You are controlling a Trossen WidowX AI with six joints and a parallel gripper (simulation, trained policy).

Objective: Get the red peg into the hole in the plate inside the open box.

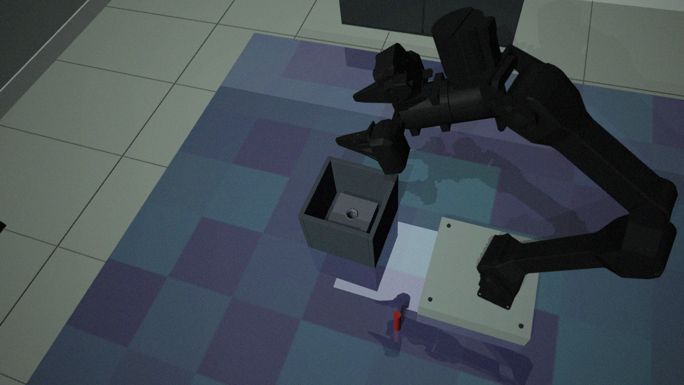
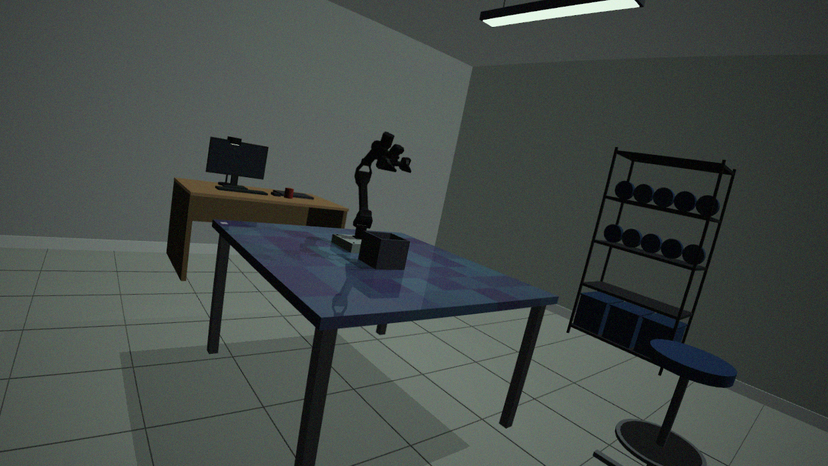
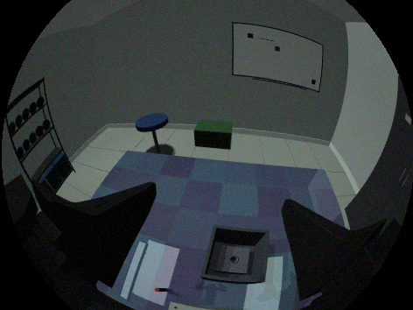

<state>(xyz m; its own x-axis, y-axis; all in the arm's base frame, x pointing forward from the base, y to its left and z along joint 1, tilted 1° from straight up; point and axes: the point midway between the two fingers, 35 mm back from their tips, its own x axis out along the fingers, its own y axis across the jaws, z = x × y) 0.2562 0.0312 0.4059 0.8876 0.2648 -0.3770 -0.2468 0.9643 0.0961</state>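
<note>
The red peg lies 14 cm behind my gripper tip, 11 cm to the left of it and 40 cm below it. The rest, counted from my gripper tip: grey plate 5 cm ahead, 5 cm to the right, 40 cm below.
</note>
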